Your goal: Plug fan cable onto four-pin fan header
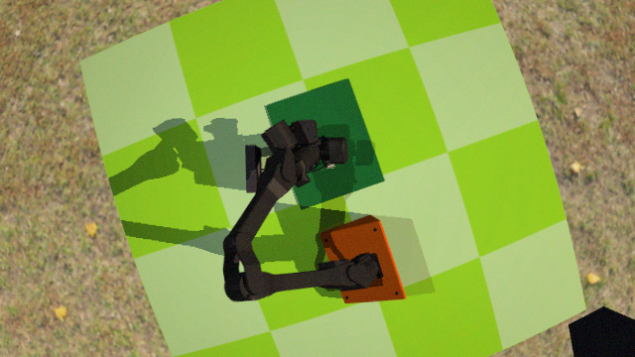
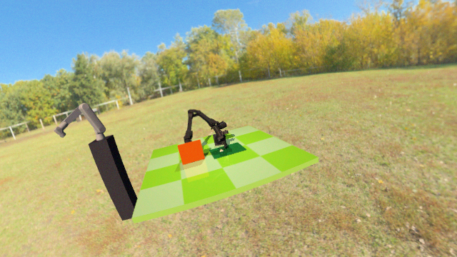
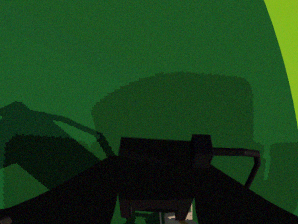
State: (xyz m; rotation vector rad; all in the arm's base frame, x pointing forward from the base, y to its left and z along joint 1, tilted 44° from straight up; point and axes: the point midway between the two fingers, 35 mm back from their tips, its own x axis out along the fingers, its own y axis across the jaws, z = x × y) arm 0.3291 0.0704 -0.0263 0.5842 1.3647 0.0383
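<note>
My gripper tip is 60 mm above the board and 20 mm to the left of it. The rest, counted from my gripper tip: black fan (170 mm to the left, 20 mm behind, 20 mm above); black fan plug (10 mm behind); light-coloured header (60 mm behind, 40 mm below, 10 mm to the right).
</note>
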